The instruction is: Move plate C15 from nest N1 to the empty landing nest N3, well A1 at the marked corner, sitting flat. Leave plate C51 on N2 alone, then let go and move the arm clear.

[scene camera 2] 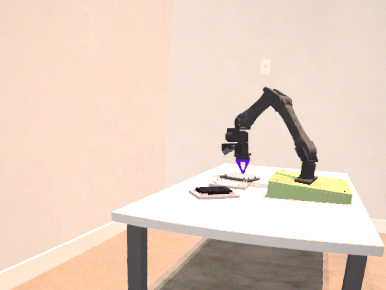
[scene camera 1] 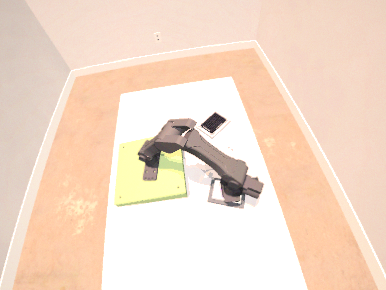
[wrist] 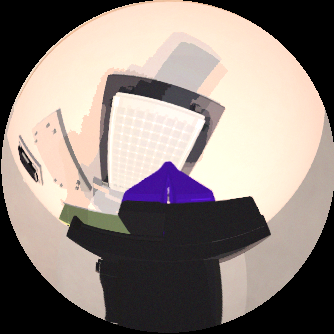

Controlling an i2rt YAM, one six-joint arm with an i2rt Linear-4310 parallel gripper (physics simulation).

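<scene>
A white gridded plate (scene camera 2: 243,175) (wrist: 150,135) lies in a dark nest (scene camera 1: 220,203) (wrist: 130,84). A black plate (scene camera 1: 214,123) (scene camera 2: 214,190) (wrist: 29,162) sits in a light nest (scene camera 2: 215,196). Between them is an empty light nest (scene camera 2: 232,185) (wrist: 55,145) with small pins; the arm hides most of it in scene camera 1. No plate or nest labels or A1 mark are readable. My gripper (scene camera 2: 243,172) (wrist: 167,165) is shut and empty, its purple fingertips together. It points down close above the white plate, and in the wrist view it covers the plate's lower right part. Scene camera 1 hides its fingertips.
The arm stands on a raised green base block (scene camera 1: 130,192) (scene camera 2: 310,192) beside the nests. It reaches across the white table (scene camera 1: 165,240) (scene camera 2: 200,215). The black plate's nest is nearer the camera in scene camera 2. Walls stand beyond the table.
</scene>
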